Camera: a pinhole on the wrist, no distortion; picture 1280 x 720 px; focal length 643.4 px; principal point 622.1 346.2 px. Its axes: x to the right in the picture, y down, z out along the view. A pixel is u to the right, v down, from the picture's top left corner.
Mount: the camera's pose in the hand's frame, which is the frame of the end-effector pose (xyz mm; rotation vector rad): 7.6 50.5 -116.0 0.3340 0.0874 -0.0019
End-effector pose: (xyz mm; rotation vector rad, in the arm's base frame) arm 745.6 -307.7 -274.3 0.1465 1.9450 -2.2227
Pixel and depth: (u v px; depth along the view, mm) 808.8 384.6 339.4
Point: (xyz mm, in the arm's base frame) 614.8 -511.9 -233.8
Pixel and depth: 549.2 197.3 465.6
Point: 724.7 -569.9 -34.4
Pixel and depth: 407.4 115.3 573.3
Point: 829.8 -624.5 128.0
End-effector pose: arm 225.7 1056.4 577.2 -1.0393 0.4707 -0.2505
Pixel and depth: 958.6 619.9 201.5
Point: 384.0 1105.6 524.5
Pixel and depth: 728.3 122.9 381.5
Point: 412.3 1065.8 806.2
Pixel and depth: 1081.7 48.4 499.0
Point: 703.5 918.8 863.3
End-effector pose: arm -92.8 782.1 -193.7 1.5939 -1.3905 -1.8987
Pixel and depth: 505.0 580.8 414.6
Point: -391.3 932.7 -158.1
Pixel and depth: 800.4 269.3 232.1
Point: -183.5 781.7 -295.5
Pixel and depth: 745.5 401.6 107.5
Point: -101.9 736.3 -195.1
